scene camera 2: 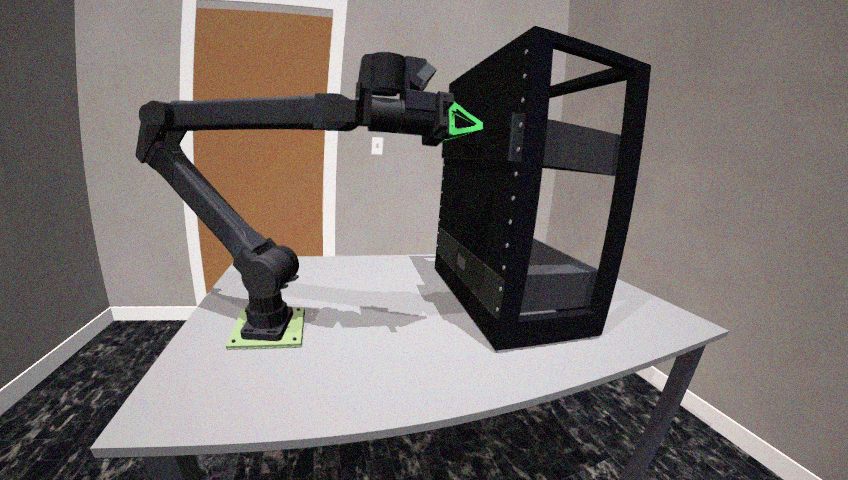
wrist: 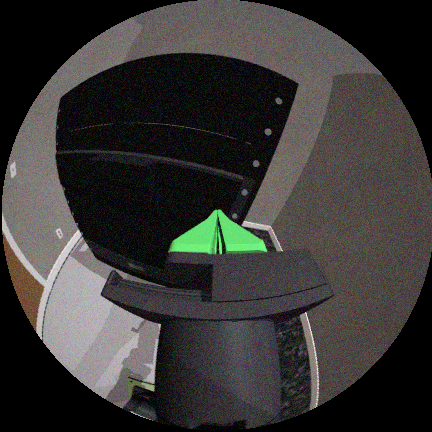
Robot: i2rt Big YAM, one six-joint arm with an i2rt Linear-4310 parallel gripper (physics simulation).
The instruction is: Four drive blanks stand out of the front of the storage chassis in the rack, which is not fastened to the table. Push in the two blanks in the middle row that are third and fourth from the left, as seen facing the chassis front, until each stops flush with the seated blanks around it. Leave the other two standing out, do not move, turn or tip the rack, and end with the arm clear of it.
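The black rack stands upright on the table. The storage chassis sits in its upper part; its side shows through the rack's open side, and its front is almost black in both views. The separate blanks cannot be told apart in the dark front, nor how far any of them stands out. My gripper is shut and empty, its green fingertips pointing at the chassis front, towards the right side of the rack in the wrist view. Whether the tips touch the front cannot be told.
The grey table carries the rack and the arm's base on a light green plate. A lower unit sits at the rack's bottom. The upper arm reaches level to the rack front. A door and walls stand behind.
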